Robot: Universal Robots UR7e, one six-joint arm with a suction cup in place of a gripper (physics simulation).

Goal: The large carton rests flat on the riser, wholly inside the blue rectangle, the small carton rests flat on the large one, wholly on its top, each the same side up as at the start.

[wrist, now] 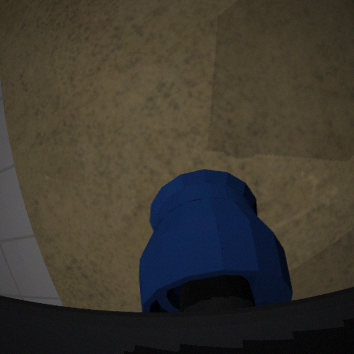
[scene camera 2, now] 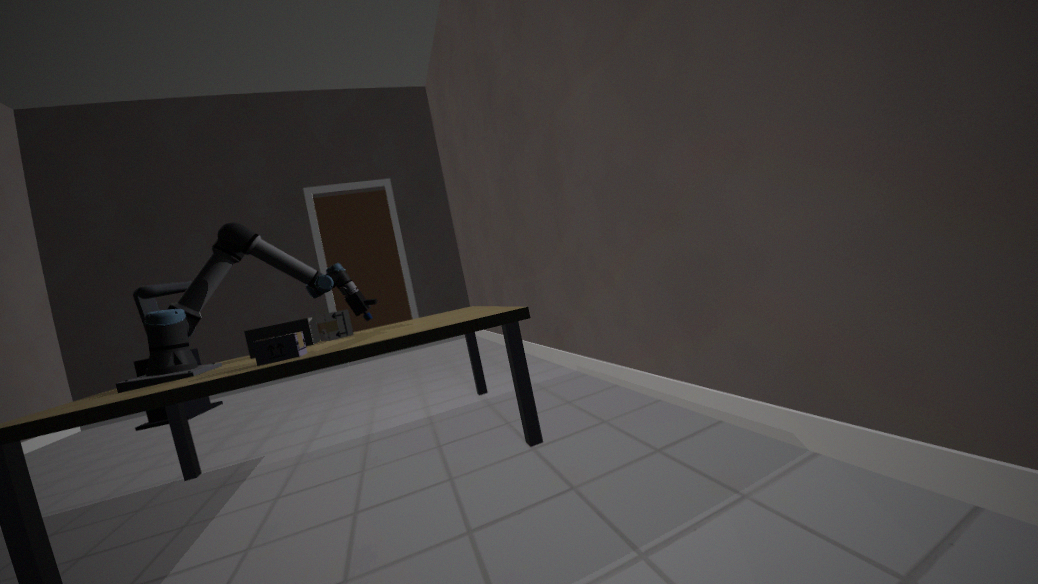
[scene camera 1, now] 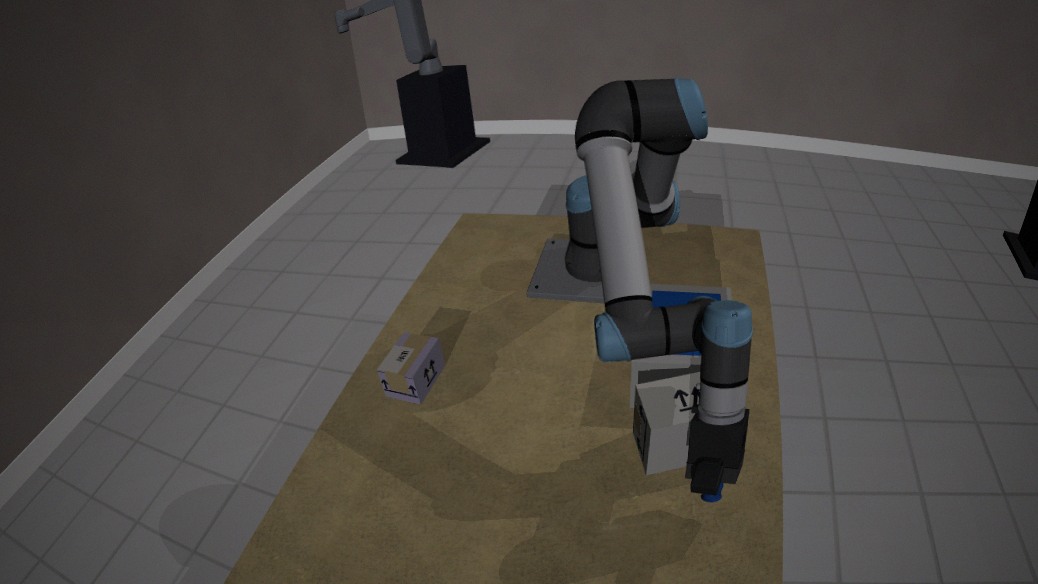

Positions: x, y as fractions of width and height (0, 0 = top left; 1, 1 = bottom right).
Labels:
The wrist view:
my suction cup: 0.58, 0.63
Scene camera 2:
grey riser: 0.30, 0.56, on the table
small carton: 0.28, 0.59, on the table
large carton: 0.32, 0.56, on the table
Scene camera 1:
grey riser: 0.62, 0.63
small carton: 0.39, 0.64
large carton: 0.64, 0.70

